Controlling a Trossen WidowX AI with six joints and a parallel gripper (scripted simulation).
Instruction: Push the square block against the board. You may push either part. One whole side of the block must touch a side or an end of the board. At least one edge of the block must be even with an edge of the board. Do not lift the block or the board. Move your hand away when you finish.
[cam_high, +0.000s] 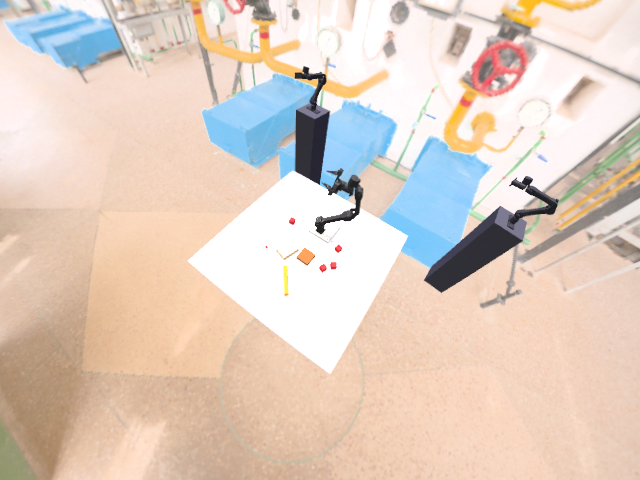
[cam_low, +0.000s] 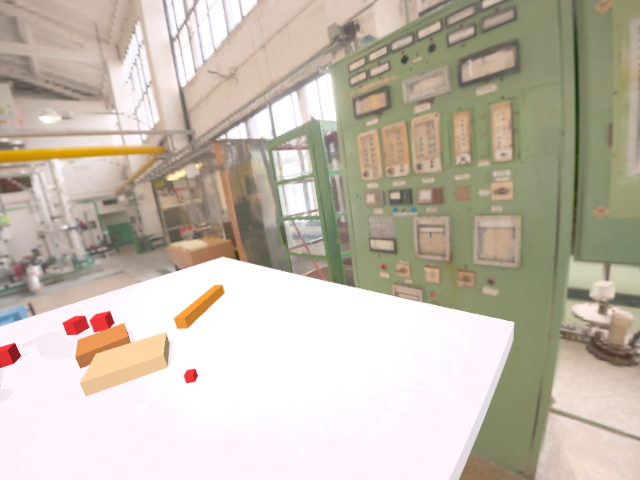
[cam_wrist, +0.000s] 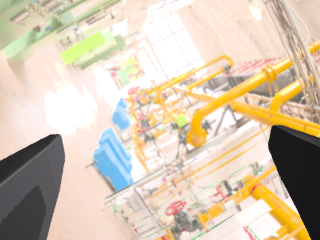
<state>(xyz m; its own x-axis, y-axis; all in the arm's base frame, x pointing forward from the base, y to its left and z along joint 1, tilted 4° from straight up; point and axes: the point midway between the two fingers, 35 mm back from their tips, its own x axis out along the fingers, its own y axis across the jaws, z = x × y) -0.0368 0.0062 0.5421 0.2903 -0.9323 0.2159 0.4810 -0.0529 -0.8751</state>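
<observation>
The square block lies 550 mm below my gripper tip, 280 mm ahead of it and 130 mm to the left of it. Round my gripper tip: long orange-yellow bar 550 mm below, 530 mm ahead, 150 mm to the left; then tan board 550 mm below, 330 mm ahead, 20 mm to the right.
</observation>
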